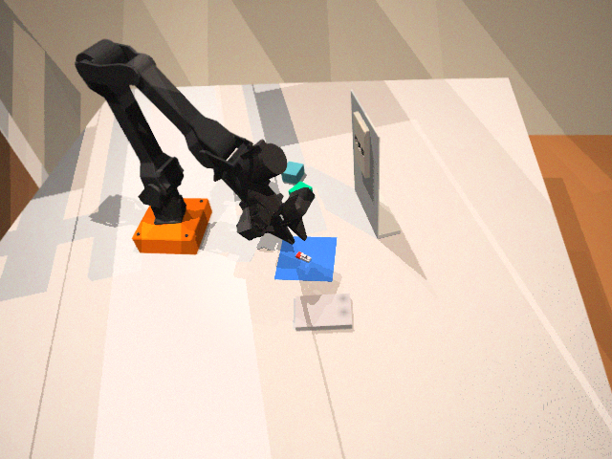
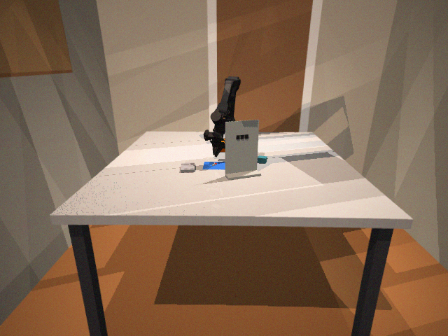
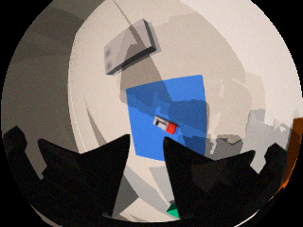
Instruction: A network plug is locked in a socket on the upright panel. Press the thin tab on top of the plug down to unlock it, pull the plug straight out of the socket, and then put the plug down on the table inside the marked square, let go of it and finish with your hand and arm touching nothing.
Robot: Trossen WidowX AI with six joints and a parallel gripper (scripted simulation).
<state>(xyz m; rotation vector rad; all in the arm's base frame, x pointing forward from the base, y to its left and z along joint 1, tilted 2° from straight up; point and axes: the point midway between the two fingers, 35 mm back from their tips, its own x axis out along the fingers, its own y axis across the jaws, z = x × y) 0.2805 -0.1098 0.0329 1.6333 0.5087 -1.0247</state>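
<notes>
My gripper tip is 40 mm above the network plug. Round my gripper tip: green cube 190 mm to the left, 40 mm below; flat grey block 140 mm to the right, 40 mm below, 40 mm ahead; blue marked square 50 mm below, 10 mm ahead.
</notes>
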